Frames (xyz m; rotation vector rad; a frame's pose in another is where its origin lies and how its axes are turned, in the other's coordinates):
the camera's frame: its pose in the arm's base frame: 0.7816 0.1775 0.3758 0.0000 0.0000 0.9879
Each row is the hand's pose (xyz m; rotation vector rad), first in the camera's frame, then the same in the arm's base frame.
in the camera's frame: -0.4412 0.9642 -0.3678 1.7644 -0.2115 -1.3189
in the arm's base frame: -0.2662 0.3399 0.0080 1.5199 0.5976 -0.5843
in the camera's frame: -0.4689 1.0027 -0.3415 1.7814 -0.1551 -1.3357
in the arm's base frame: -0.3136 0.3380 0.0343 1.5064 0.6496 -0.6042
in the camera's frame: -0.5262 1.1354 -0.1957 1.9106 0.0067 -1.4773
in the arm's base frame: -0.4560 0.3632 0.1801 1.5166 0.8235 -0.7817
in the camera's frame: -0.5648 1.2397 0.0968 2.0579 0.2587 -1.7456
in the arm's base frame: -0.5643 0.3884 0.4726 1.4810 1.0551 -1.1010
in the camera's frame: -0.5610 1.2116 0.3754 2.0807 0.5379 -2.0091
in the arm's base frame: -0.5387 0.3761 0.7512 1.3431 1.2435 -1.3876
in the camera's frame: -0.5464 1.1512 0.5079 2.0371 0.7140 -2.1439
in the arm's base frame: -0.4803 0.3550 0.8837 1.2213 1.3383 -1.5243
